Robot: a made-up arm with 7 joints. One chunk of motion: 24 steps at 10 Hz.
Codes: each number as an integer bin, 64 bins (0 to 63) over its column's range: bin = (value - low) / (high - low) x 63, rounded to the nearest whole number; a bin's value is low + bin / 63 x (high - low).
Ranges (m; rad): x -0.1..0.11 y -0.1..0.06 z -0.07..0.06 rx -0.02..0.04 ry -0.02..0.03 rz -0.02..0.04
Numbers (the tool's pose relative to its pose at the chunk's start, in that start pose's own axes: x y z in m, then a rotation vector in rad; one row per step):
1: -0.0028 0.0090 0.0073 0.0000 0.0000 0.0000
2: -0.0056 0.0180 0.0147 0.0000 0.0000 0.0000
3: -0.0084 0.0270 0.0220 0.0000 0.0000 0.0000
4: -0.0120 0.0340 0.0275 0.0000 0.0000 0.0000
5: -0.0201 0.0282 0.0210 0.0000 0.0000 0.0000
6: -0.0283 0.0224 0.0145 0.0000 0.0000 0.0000
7: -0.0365 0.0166 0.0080 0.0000 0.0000 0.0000
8: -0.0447 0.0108 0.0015 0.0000 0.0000 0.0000
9: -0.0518 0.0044 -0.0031 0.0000 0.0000 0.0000
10: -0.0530 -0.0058 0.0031 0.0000 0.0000 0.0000
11: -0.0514 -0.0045 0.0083 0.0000 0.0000 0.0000
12: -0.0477 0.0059 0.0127 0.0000 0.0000 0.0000
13: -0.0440 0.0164 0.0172 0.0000 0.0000 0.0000
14: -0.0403 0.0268 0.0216 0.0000 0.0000 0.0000
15: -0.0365 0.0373 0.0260 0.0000 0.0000 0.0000
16: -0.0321 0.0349 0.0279 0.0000 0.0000 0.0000
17: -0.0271 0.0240 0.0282 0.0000 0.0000 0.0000
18: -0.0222 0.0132 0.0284 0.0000 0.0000 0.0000
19: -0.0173 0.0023 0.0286 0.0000 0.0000 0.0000
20: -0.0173 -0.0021 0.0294 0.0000 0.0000 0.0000
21: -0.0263 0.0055 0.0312 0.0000 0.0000 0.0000
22: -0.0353 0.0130 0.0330 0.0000 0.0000 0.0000
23: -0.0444 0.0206 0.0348 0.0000 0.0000 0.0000
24: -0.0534 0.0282 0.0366 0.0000 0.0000 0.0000
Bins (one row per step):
1: 29 43 37 21 25 21
2: 28 46 41 21 25 21
3: 27 50 45 21 25 21
4: 26 53 47 21 25 21
5: 24 50 44 21 25 21
6: 22 48 41 21 25 21
7: 19 46 38 21 25 21
8: 17 44 35 21 25 21
9: 14 41 32 21 25 21
10: 14 37 35 21 25 21
11: 15 38 38 21 25 21
12: 16 42 40 21 25 21
13: 17 46 42 21 25 21
14: 18 50 44 21 25 21
15: 19 54 47 21 25 21
16: 20 53 47 21 25 21
17: 22 49 48 21 25 21
18: 23 45 48 21 25 21
19: 25 40 48 21 25 21
20: 25 39 48 21 25 21
21: 22 42 49 21 25 21
22: 19 44 50 21 25 21
23: 17 47 51 21 25 21
24: 14 50 52 21 25 21

